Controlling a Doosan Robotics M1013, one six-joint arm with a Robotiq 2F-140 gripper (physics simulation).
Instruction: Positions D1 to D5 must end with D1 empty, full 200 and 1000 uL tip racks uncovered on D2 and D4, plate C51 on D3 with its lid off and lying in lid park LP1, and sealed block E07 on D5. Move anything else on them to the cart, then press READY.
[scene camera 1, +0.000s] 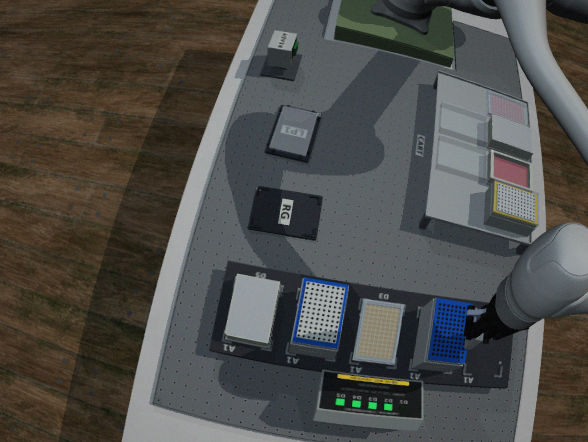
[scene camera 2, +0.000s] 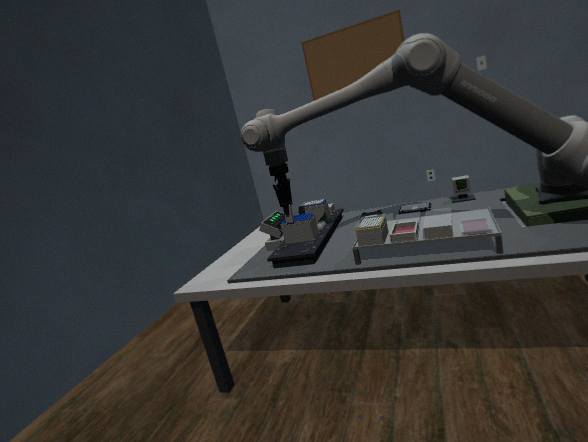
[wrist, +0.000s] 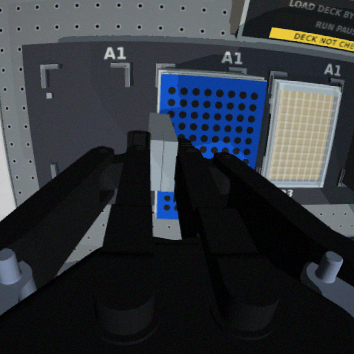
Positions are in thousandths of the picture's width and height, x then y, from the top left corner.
Note:
A pink-topped box (scene camera 1: 849, 374) sits on a cart tray (scene camera 2: 778, 490). Further things: the gripper (scene camera 1: 797, 773) and a tan plate (scene camera 1: 645, 741).
The tan plate is seen too in the wrist view (wrist: 855, 329). The gripper is seen too in scene camera 2 (scene camera 2: 494, 501) and in the wrist view (wrist: 445, 371).

